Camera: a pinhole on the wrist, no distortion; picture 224 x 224 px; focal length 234.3 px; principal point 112.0 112.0 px. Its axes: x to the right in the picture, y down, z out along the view. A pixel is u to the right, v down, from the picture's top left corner.
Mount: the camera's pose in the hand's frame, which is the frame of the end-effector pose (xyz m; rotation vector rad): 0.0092 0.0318 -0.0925 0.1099 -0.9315 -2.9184
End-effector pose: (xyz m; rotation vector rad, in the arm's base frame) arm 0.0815 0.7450 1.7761 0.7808 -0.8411 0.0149
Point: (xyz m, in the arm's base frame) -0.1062 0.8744 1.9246
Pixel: 148.4 62.5
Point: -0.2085 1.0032 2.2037
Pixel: 81.7 7.3
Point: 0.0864 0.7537 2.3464
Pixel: outside the picture
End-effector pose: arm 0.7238 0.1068 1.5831 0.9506 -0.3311 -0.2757
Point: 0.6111 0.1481 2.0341
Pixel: 116.0 69.5
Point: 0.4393 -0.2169 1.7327
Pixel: outside the picture
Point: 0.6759 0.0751 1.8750
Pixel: 88.4 123.2
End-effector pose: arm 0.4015 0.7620 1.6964 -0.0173 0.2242 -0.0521
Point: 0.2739 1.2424 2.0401
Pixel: 180.4 61.4
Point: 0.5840 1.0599 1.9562
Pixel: 42.5 118.4
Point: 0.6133 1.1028 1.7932
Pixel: outside the picture
